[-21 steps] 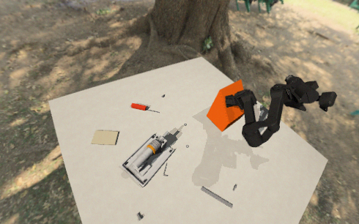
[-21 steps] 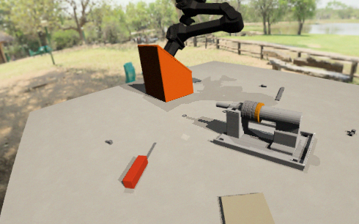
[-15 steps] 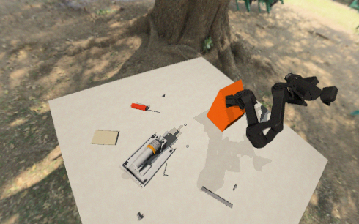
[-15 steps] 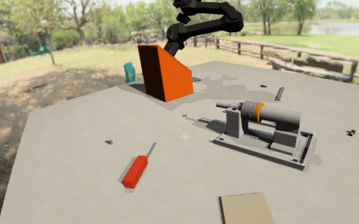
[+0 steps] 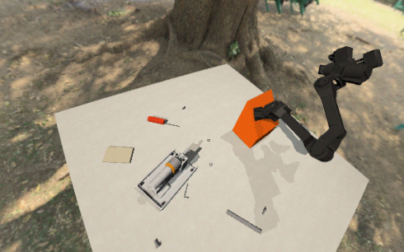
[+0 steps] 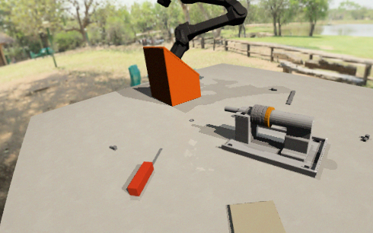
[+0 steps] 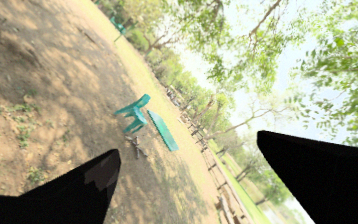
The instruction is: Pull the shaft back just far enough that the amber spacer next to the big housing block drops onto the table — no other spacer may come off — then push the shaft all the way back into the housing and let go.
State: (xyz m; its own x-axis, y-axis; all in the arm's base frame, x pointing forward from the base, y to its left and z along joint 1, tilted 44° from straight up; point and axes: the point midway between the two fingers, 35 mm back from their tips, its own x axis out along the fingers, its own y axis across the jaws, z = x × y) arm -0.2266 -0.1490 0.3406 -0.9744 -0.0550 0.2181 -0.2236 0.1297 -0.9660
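Right now the grey shaft is 75 cm ahead of my gripper tip, 11 cm to the right of it and 42 cm below it. Round my gripper tip: grey spacer 78 cm ahead, 9 cm to the right, 42 cm below; then amber spacer 80 cm ahead, 8 cm to the right, 42 cm below; then grey bar 60 cm ahead, 23 cm to the left, 50 cm below.
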